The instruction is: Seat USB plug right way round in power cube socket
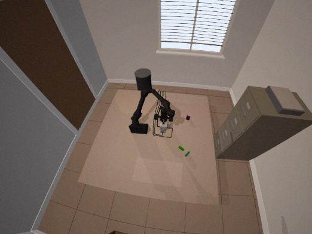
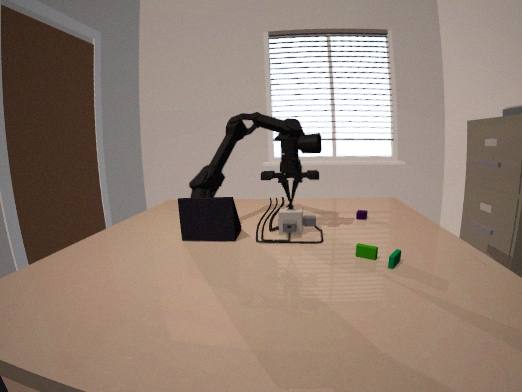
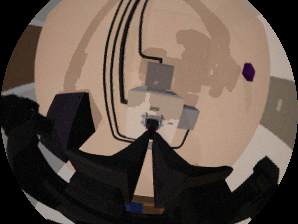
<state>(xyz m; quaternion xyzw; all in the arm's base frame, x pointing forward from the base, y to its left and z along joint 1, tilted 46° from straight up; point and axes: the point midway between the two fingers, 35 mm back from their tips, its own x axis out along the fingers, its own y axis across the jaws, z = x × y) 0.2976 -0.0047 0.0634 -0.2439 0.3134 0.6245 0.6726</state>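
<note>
Right now the USB plug is 2 cm below my gripper tip. The rest, counted from my gripper tip: purple cube (29 cm ahead, 14 cm to the left, 9 cm below).
</note>
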